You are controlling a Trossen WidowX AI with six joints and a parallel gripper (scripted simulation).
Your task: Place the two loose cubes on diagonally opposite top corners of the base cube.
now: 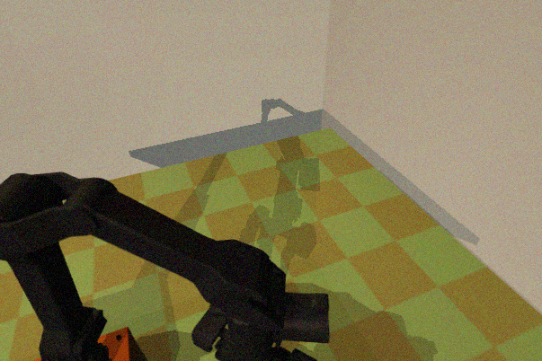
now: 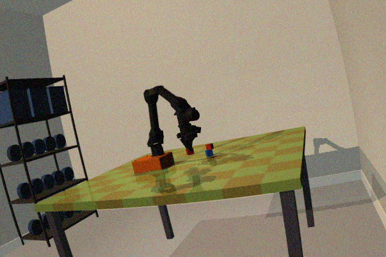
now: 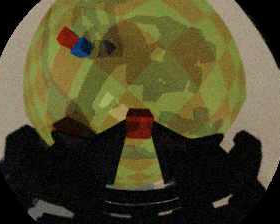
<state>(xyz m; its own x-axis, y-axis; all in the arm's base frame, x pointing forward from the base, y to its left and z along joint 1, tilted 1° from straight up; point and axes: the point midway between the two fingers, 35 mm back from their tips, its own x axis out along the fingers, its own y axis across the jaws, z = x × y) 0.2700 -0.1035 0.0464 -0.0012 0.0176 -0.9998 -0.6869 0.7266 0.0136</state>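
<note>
The blue cube is 1 cm ahead of my gripper tip, 21 cm to the left of it and 6 cm below it.
</note>
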